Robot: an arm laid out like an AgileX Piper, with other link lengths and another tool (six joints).
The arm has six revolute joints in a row. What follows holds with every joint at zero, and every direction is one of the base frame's.
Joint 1 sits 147.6 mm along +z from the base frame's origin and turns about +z.
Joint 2 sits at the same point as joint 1 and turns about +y.
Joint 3 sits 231.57 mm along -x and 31.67 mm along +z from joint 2 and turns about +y.
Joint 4 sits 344.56 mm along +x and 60.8 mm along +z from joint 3 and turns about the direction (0.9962, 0, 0.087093).
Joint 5 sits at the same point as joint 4 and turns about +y.
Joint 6 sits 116.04 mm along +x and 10.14 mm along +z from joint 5 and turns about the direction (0.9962, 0, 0.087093).
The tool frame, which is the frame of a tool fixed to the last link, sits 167.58 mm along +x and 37 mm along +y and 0.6 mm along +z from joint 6; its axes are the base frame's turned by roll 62.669, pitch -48.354 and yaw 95.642 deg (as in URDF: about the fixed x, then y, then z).
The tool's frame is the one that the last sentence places.
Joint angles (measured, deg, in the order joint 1, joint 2, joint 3, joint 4, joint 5, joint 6), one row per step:
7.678 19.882 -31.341 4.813 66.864 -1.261
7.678 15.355 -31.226 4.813 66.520 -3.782
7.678 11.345 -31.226 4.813 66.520 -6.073
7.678 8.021 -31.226 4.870 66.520 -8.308
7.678 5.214 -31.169 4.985 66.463 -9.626
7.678 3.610 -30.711 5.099 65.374 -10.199
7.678 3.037 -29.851 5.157 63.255 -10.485
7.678 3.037 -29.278 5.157 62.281 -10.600
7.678 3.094 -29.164 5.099 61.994 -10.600
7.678 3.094 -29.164 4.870 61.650 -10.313
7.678 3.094 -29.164 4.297 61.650 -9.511
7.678 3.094 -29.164 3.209 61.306 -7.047
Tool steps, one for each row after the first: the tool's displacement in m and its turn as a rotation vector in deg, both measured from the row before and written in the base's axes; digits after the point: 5 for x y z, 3 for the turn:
-0.00173 -0.00092 0.02154 -0.998 -5.128 1.840
-0.00388 -0.00116 0.01872 -1.081 -4.369 1.575
-0.00428 -0.00099 0.01513 -1.177 -3.687 1.455
-0.00393 -0.00043 0.01260 -0.552 -3.011 0.840
0.00101 0.00031 0.00766 -0.017 -2.300 0.300
0.00589 0.00062 0.00351 0.156 -1.842 0.022
0.00324 0.00023 -0.00124 0.002 -0.410 -0.015
0.00106 -0.00017 -0.00019 -0.021 -0.119 -0.052
0.00130 -0.00082 0.00136 0.108 -0.309 -0.290
0.00081 -0.00220 -0.00004 0.189 0.082 -0.702
0.00272 -0.00379 0.00190 1.218 -0.039 -1.824

